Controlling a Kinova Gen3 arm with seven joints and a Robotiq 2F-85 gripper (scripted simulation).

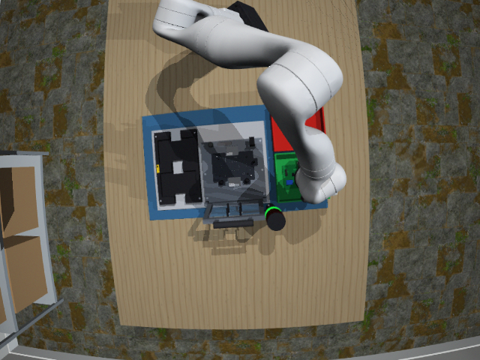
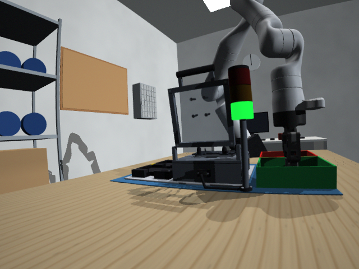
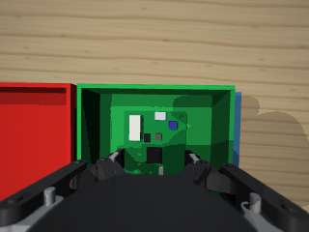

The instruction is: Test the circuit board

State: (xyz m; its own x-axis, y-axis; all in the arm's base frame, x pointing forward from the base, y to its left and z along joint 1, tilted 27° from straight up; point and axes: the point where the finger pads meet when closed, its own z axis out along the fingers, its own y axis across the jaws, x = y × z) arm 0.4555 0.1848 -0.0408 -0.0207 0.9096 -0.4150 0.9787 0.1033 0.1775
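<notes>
My gripper is now 10 mm above the green bin. Round my hand: black hook 140 mm to the right, 100 mm behind, 70 mm above; green circuit board 10 mm below; red bin 150 mm behind, 10 mm below.
</notes>
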